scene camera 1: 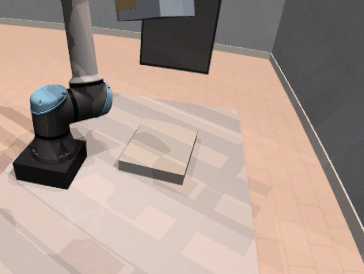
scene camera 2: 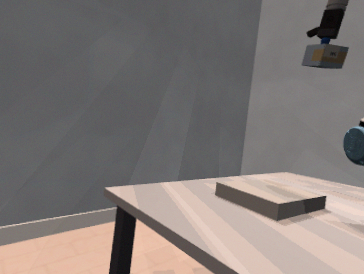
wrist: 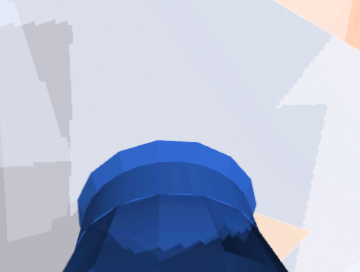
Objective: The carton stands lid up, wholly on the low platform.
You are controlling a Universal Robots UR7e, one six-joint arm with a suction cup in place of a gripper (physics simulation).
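Frame: origin at the arm's base, x ahead, y left, z up, level; centimetres.
Where they show: hand, tool point: (wrist: 168, 174); arm's base, link origin: (scene camera 1: 55, 151).
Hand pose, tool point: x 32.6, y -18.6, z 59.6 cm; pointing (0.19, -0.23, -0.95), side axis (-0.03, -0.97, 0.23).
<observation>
Things, the pixels of their top centre, and the offset from my tool point. Level surfaces: height alone.
- carton, top centre: (scene camera 2: 326, 43) dx -0.7, dy -1.2, dz +3.1 cm
- low platform, top centre: (scene camera 1: 162, 143) (scene camera 2: 270, 188) dx +5.2, dy +32.8, dz -62.2 cm
- table, surface height: dz -67.0 cm
The carton (scene camera 1: 150, 10) (scene camera 2: 325, 57) (wrist: 175, 75) is a pale grey-blue box with orange-tan patches and small dark print on a side. It hangs high in the air, roughly level with a slight lean, well above the table and apart from the platform. My gripper, a blue suction cup (scene camera 2: 325, 41) (wrist: 167, 155), is on and holds the carton by its upper face. The cup is out of frame in scene camera 1, and the carton is cut off there by the top edge. The low platform (scene camera 1: 160, 145) (scene camera 2: 250, 201) is a flat beige slab with dark sides, lying on the table.
The table (scene camera 1: 215, 225) (scene camera 2: 170, 210) carries the platform and the arm's black base (scene camera 1: 47, 167). A blue arm joint (scene camera 2: 354, 145) shows at the right in scene camera 2. A dark upright panel (scene camera 1: 177, 47) stands behind the table. Grey walls (scene camera 1: 330, 65) (scene camera 2: 125, 100) rise beyond.
</observation>
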